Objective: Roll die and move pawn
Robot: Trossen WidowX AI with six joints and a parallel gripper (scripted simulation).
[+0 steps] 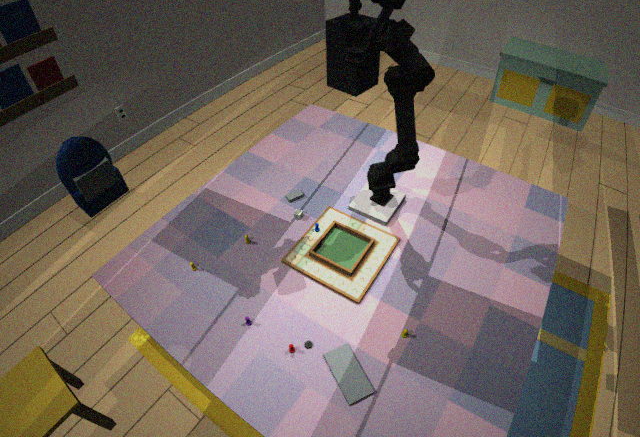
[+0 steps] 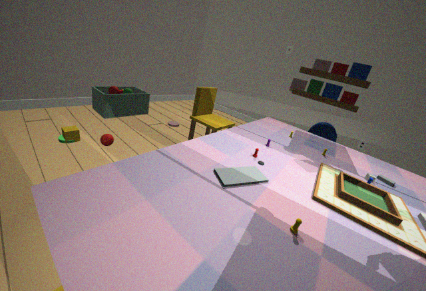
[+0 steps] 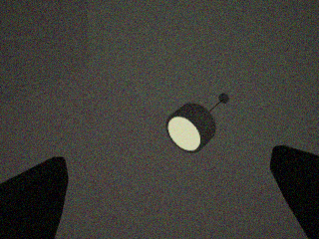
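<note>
The white die is 76 cm below my gripper tip and 22 cm to the right of it. Round my gripper tip: dark disc 77 cm below, 32 cm ahead, 14 cm to the left; then blue pawn 74 cm below, 12 cm to the right, 1 cm ahead; then green tray 76 cm below, 1 cm ahead.
</note>
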